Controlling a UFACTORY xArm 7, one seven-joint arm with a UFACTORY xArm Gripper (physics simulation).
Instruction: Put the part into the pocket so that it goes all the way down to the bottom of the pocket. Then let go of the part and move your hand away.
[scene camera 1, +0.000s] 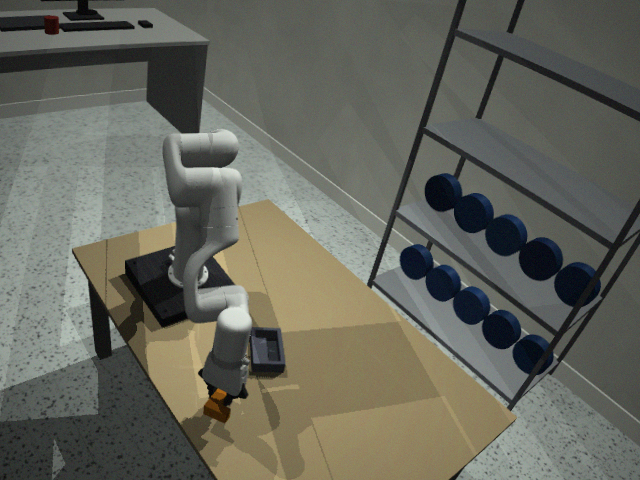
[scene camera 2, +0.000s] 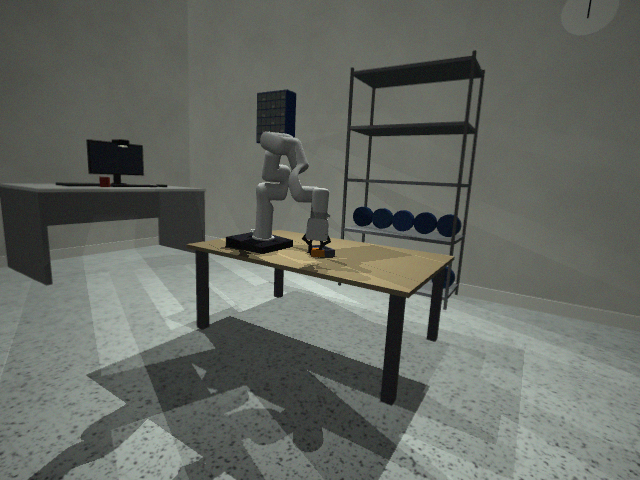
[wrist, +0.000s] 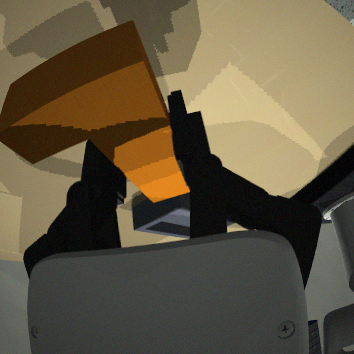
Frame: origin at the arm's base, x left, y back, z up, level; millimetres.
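Seen in the pictures: gripper, fingertip midpoint: (scene camera 1: 219, 400) (scene camera 2: 315, 255) (wrist: 144, 118); arm's base at its link origin: (scene camera 2: 263, 238) (wrist: 345, 202).
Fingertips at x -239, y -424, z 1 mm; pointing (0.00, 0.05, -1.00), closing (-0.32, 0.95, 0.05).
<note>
Offsets run from my fingertips to a thing's top centre. Level surfaces: height alone.
The orange part @(dx +4, dy -15, dz +37 mm) (scene camera 1: 216, 412) (scene camera 2: 317, 252) (wrist: 100, 100) has a wide body and a narrower stem. My gripper (scene camera 1: 224, 396) (scene camera 2: 317, 248) (wrist: 144, 118) is shut on the stem, and the wide body sticks out beyond the fingertips. The part is tilted and low over the table; I cannot tell whether it touches the table. The dark grey-blue block with the pocket @(dx +238, dy +64, dz -12 mm) (scene camera 1: 268, 368) (scene camera 2: 330, 252) (wrist: 150, 212) stands apart from the part, behind it and to the right in scene camera 1. Its pocket opens upward. In the wrist view the right finger hides some of the block.
The wooden table @(dz -48 mm) (scene camera 1: 361, 366) (scene camera 2: 408, 268) carries the arm's black base plate (scene camera 1: 149, 294) (scene camera 2: 258, 244). The near left table edge runs close to the part in scene camera 1. A shelf rack (scene camera 1: 439, 85) (scene camera 2: 347, 155) with blue discs stands beyond the table.
</note>
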